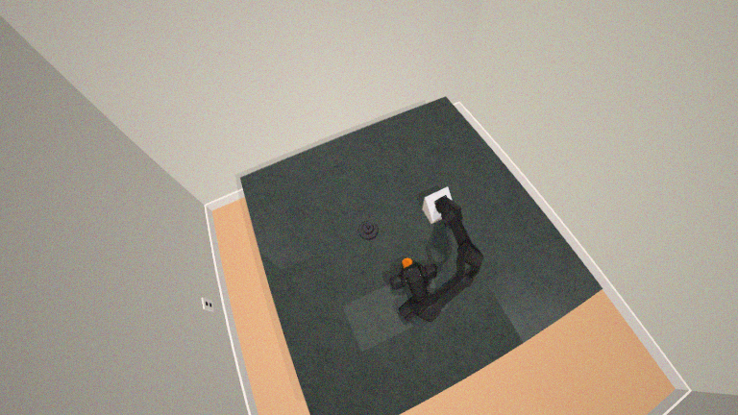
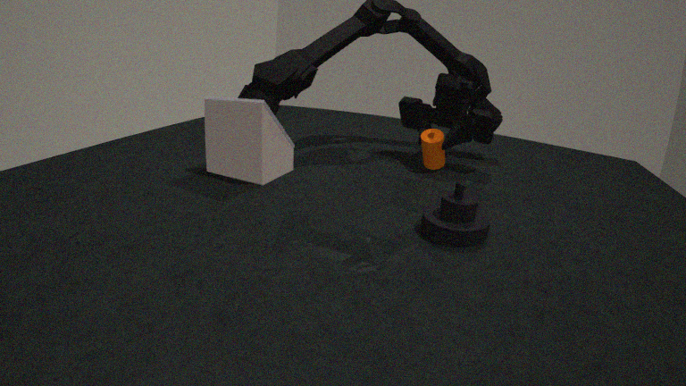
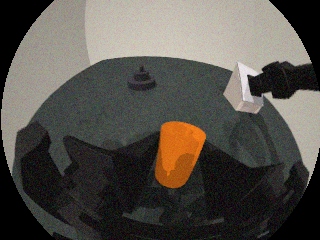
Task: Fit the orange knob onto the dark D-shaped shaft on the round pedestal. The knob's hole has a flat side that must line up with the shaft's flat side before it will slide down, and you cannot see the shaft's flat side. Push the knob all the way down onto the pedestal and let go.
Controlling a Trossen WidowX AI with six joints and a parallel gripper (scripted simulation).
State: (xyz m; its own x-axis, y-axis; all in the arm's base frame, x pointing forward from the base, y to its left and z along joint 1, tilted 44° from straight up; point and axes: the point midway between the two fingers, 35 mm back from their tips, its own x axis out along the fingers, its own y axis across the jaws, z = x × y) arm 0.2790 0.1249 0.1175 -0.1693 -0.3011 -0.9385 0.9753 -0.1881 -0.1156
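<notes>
The orange knob lies 10 mm to the left of my gripper tip and 10 mm below it. The rest, counted from my gripper tip: dark round pedestal: 220 mm to the right, 70 mm ahead, 20 mm below.
</notes>
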